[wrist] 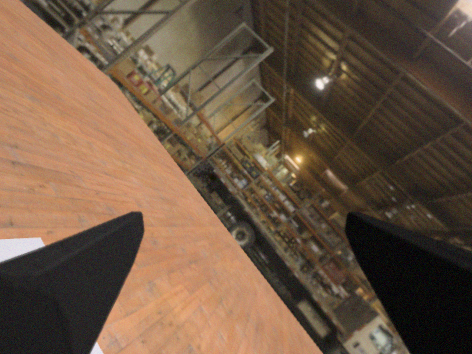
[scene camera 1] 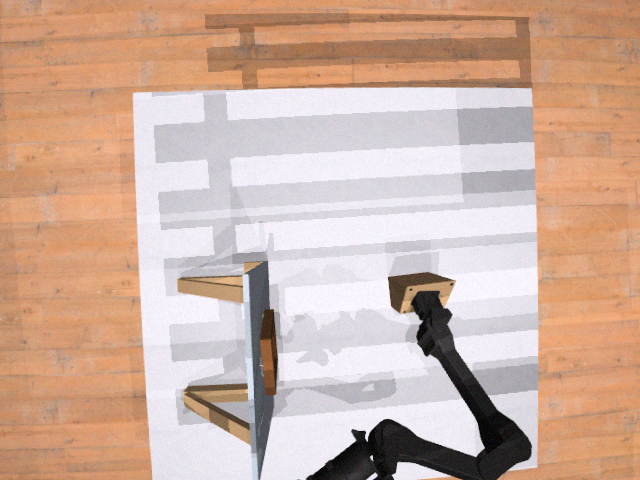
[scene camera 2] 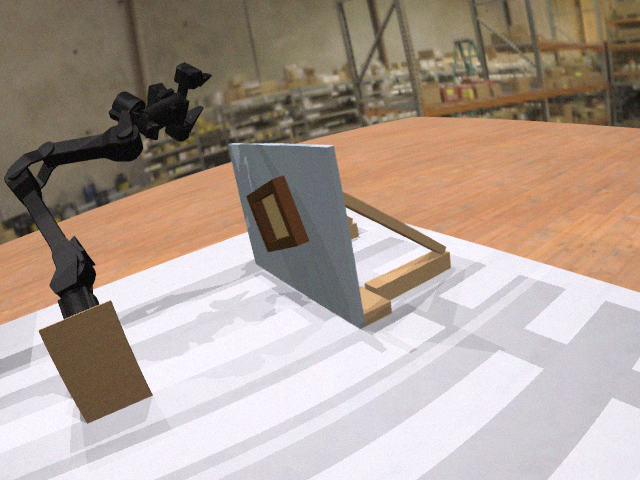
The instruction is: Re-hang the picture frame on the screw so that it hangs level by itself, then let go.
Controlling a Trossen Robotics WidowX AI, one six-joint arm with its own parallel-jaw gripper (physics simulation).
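Where they show: gripper, fingertip midpoint: (wrist: 245,221) (scene camera 2: 206,91); arm's base at its link origin: (scene camera 1: 424,297) (scene camera 2: 86,327).
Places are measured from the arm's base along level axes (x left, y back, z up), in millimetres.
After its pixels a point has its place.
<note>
The brown picture frame (scene camera 1: 268,356) {y -414, x 120, z 104 mm} (scene camera 2: 295,214) {y -429, x 50, z 48 mm}, with a tan inner panel, is on the front face of the grey-blue upright board (scene camera 1: 251,335) {y -442, x 47, z 170 mm} (scene camera 2: 317,206) {y -445, x -15, z 69 mm}. In the scene camera 2 view it looks tilted against the board's edges. It touches no finger. The screw does not show. My gripper (scene camera 2: 204,93) {y -384, x 335, z 321 mm} (wrist: 245,221) {y -384, x 335, z 321 mm} is wide open and empty, higher than the board's top edge and apart from the frame. In the scene camera 1 view the arm's end runs out at the bottom edge, with the fingertips out of sight. The frame does not show in the wrist view.
Wooden braces (scene camera 1: 211,286) {y -576, x -29, z 14 mm} (scene camera 2: 408,276) {y -597, x -36, z -114 mm} support the board from behind. A brown wooden block (scene camera 1: 421,281) {y -10, x -45, z -2 mm} (scene camera 2: 95,361) {y 1, x -46, z -42 mm} stands at the arm's base, facing the board across the white mat (scene camera 1: 341,222) {y -218, x -210, z -144 mm} (scene camera 2: 258,382) {y -242, x -110, z -144 mm}. Striped shadows cross the mat.
</note>
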